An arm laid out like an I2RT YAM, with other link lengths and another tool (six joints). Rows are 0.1 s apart.
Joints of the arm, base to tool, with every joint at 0 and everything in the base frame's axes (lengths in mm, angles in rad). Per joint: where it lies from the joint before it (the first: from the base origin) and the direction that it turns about. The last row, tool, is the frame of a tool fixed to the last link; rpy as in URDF.
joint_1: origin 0.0 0.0 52.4 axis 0 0 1
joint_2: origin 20.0 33.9 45.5 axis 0 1 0
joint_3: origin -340.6 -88.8 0.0 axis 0 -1 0
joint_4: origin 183.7 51.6 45.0 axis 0 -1 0
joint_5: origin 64.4 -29.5 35.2 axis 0 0 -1
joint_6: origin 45.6 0.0 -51.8 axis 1 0 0
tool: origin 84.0 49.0 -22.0 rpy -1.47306 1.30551 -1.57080
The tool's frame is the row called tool.
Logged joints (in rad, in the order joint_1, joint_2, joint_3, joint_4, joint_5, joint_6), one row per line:
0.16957, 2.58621, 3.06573, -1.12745, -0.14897, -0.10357
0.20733, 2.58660, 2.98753, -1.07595, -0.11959, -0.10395
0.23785, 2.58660, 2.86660, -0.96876, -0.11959, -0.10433
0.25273, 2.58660, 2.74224, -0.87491, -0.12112, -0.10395
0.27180, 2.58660, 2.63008, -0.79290, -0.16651, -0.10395
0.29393, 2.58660, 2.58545, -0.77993, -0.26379, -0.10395
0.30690, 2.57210, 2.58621, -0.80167, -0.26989, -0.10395
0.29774, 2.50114, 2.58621, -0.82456, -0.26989, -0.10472
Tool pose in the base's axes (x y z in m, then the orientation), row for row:
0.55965, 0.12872, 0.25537, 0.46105, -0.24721, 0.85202, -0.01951
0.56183, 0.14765, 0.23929, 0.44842, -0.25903, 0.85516, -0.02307
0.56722, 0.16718, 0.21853, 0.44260, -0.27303, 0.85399, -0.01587
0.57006, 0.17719, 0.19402, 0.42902, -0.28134, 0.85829, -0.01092
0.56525, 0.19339, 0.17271, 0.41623, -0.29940, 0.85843, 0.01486
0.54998, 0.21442, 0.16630, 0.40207, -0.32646, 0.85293, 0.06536
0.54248, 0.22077, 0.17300, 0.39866, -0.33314, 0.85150, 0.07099
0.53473, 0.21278, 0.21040, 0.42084, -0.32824, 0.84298, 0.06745
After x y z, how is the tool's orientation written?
As a quaternion, w x y z.
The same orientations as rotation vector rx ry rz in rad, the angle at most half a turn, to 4 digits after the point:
-0.6082, 2.0963, -0.0480
-0.6409, 2.1159, -0.0571
-0.6773, 2.1186, -0.0394
-0.7023, 2.1424, -0.0273
-0.7517, 2.1554, 0.0373
-0.8251, 2.1556, 0.1652
-0.8433, 2.1554, 0.1797
-0.8224, 2.1121, 0.1690

